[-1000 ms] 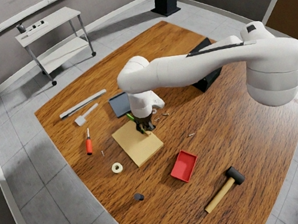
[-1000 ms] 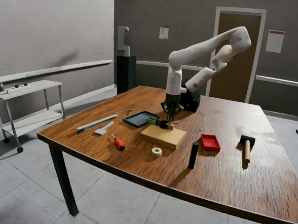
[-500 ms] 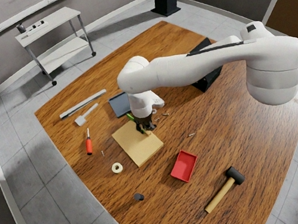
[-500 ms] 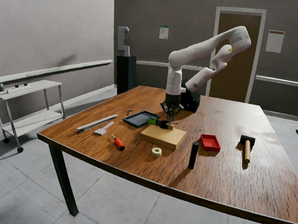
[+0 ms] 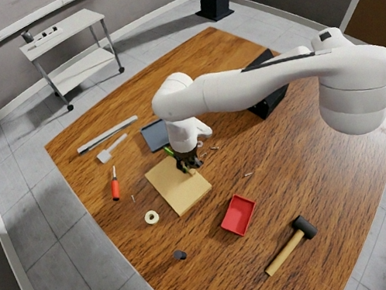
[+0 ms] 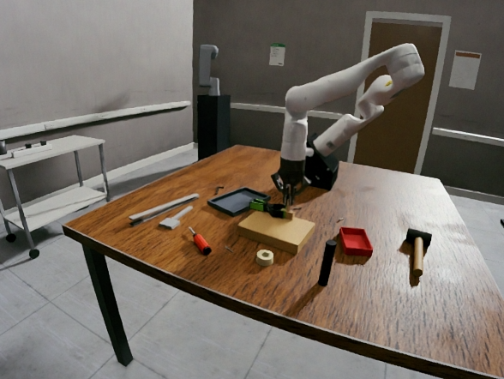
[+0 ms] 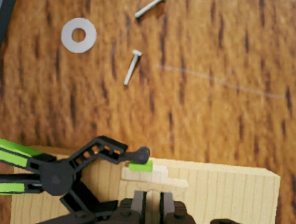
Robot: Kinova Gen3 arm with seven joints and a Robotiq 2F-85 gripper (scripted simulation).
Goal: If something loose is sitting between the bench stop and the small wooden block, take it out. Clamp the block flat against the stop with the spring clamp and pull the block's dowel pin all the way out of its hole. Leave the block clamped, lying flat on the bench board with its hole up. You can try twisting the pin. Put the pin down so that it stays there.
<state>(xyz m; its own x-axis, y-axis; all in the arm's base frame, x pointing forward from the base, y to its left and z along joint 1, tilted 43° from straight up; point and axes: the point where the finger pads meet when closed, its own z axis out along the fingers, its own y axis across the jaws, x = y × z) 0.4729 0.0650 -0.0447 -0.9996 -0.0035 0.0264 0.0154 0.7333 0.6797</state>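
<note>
My hand is 20 mm above the pale dowel pin. The rest, counted from my hand: wooden block: 50 mm below; bench board: 70 mm below, 50 mm ahead, 10 mm to the right; red bin: 230 mm to the left, 90 mm below.
</note>
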